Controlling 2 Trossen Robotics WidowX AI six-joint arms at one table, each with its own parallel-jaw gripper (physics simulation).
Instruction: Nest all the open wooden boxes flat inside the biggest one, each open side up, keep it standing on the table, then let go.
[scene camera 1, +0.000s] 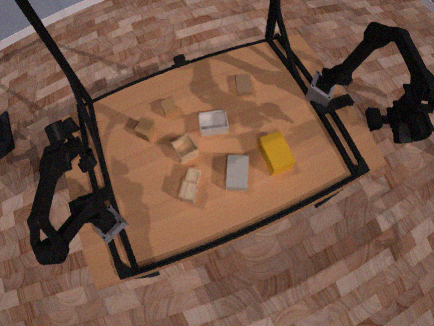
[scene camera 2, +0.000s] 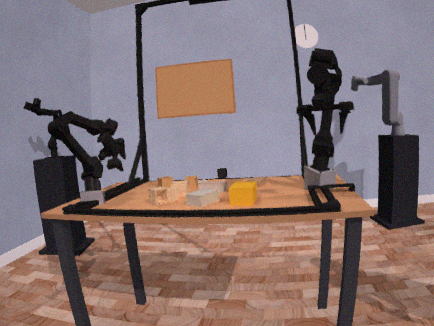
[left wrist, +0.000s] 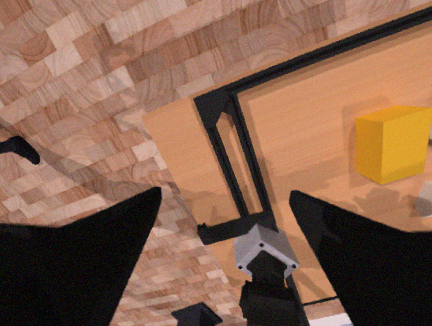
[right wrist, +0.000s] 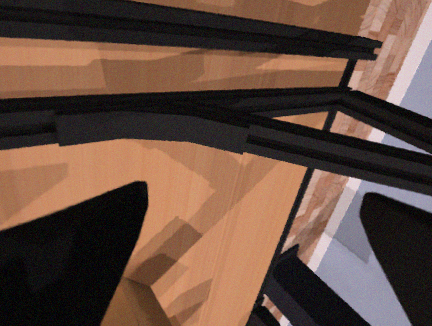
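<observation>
In scene camera 1, a wooden box (scene camera 1: 185, 148) shows its hollow near the table's middle. A pale wooden piece (scene camera 1: 190, 185) with two parts lies below it. A small wooden box (scene camera 1: 144, 128) lies to the left, a small wooden block or box (scene camera 1: 169, 106) behind it, and another (scene camera 1: 243, 84) at the back right; I cannot tell whether these three are open. A wooden piece (right wrist: 142, 302) shows at the bottom of the right wrist view. My left gripper (scene camera 2: 326, 131) (left wrist: 226, 194) is open and empty, outside the table's right side. My right gripper (scene camera 2: 119, 156) (right wrist: 254, 198) is open and empty, away from the boxes.
An open white box (scene camera 1: 213, 123) stands near the middle. A grey box (scene camera 1: 237, 172) (scene camera 2: 202, 197) and a yellow box (scene camera 1: 277, 153) (scene camera 2: 243, 193) (left wrist: 392, 145) lie nearer the front. A black frame (scene camera 1: 225, 240) (scene camera 2: 200, 212) runs around the table, with uprights at its back corners.
</observation>
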